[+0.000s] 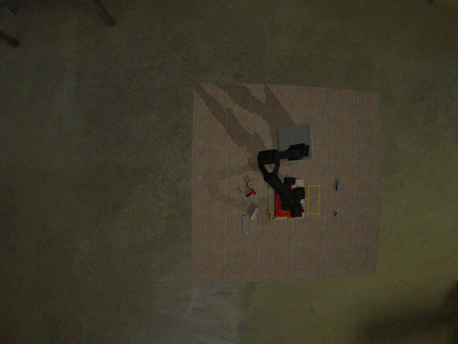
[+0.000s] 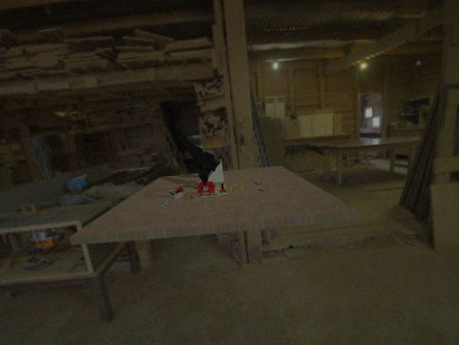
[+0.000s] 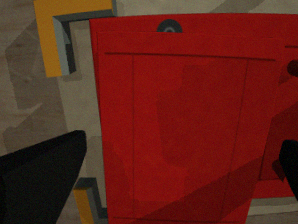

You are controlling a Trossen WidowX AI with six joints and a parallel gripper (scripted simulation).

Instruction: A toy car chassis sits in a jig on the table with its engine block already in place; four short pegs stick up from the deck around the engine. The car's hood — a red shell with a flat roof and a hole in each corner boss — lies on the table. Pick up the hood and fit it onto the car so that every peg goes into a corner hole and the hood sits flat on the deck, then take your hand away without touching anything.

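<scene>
Right now the red hood is right at my gripper tip.
</scene>
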